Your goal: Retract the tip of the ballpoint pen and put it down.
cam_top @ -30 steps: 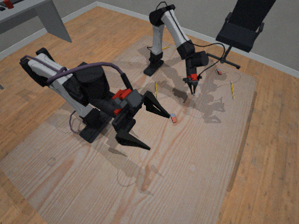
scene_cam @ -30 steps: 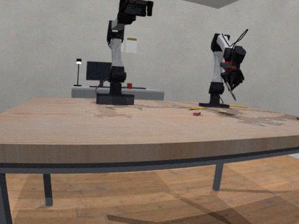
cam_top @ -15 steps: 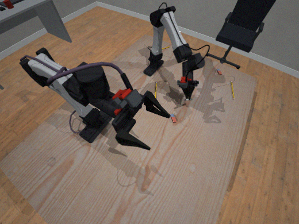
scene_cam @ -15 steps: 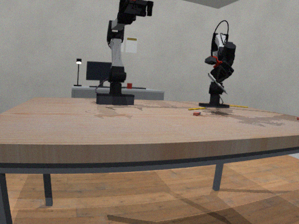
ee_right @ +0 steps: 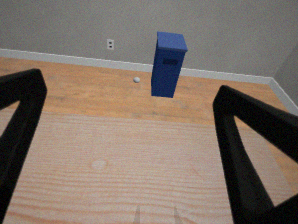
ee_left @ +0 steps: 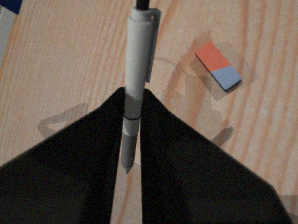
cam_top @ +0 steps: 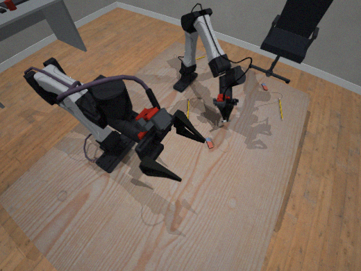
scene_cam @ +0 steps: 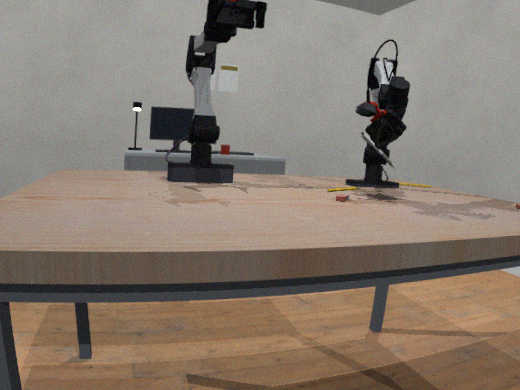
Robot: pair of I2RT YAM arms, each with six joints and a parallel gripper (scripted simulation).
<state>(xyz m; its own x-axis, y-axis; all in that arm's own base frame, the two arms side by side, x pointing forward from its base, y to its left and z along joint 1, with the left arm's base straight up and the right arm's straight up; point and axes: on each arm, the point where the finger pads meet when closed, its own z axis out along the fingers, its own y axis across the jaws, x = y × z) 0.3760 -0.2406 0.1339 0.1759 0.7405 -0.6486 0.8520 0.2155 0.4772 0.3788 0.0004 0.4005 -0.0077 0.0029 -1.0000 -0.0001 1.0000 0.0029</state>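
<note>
Now: left hand 10 mm above the ballpoint pen.
</note>
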